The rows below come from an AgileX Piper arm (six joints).
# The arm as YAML. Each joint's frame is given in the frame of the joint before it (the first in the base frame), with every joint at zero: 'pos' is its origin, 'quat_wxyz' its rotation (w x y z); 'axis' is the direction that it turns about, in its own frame. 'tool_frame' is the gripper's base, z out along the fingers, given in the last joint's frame.
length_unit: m
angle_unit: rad
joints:
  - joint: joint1
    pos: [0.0, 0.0, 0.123]
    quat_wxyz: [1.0, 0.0, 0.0, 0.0]
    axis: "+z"
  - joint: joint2
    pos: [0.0, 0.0, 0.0]
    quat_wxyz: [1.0, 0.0, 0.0, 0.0]
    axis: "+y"
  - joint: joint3
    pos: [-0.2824, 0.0, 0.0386]
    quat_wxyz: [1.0, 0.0, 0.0, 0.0]
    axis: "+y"
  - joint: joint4
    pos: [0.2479, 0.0, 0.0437]
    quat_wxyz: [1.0, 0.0, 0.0, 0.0]
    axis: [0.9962, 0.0, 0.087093]
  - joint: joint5
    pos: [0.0, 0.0, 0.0]
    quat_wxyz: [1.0, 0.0, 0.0, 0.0]
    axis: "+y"
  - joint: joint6
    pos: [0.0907, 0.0, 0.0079]
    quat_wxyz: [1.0, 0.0, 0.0, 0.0]
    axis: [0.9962, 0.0, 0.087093]
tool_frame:
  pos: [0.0, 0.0, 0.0]
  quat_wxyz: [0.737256, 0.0, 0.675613, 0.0]
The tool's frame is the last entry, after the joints.
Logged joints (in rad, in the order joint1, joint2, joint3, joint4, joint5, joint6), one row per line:
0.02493 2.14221 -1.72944 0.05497 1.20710 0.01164
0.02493 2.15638 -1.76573 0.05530 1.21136 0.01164
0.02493 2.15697 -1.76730 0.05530 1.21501 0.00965
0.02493 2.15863 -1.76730 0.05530 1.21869 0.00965
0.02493 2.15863 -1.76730 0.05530 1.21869 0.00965
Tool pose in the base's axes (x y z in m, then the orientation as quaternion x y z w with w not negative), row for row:
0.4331 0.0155 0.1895 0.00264 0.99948 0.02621 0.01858
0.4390 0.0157 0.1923 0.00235 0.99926 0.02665 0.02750
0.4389 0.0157 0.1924 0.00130 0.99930 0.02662 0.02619
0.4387 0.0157 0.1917 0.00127 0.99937 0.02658 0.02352
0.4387 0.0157 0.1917 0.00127 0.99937 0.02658 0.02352
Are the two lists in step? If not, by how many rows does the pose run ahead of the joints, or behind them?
They are in step.
